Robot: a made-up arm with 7 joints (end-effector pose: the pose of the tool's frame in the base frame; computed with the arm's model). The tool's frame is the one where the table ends.
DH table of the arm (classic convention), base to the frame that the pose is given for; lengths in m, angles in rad. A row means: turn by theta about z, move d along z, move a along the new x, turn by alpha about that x. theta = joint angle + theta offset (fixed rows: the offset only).
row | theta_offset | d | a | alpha
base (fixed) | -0.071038 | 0 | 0 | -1.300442
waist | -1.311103 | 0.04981 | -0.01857 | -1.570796
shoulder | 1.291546 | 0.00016 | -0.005 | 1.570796
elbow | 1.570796 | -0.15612 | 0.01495 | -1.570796
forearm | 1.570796 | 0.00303 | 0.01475 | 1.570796
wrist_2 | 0 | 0.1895 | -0.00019 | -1.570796
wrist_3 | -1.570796 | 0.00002 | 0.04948 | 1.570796
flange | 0 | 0.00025 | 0 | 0
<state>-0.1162 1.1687 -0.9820 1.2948 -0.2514 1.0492 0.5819</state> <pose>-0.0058 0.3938 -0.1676 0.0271 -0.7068 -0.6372 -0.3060</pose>
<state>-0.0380 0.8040 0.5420 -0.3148 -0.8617 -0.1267 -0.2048</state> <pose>0.2101 0.2131 -0.0133 0.9656 0.0490 -0.2520 -0.0409</pose>
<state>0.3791 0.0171 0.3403 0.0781 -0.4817 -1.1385 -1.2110</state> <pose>0.0658 0.1759 -0.2334 0.9335 0.1605 -0.2036 -0.2476</pose>
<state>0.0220 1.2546 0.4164 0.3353 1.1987 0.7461 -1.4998</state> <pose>0.1878 0.3360 -0.0159 0.4536 0.3873 0.7897 0.1436</pose>
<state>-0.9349 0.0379 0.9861 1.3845 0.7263 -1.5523 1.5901</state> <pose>0.2802 0.0598 -0.2268 0.6290 -0.2533 -0.2758 0.6813</pose>
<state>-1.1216 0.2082 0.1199 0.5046 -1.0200 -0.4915 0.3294</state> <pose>0.3665 0.0632 -0.0047 0.8164 -0.4929 -0.2737 0.1249</pose>
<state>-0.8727 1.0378 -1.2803 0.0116 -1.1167 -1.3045 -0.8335</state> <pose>0.2400 0.0394 -0.1411 0.6443 -0.0017 -0.3528 -0.6786</pose>
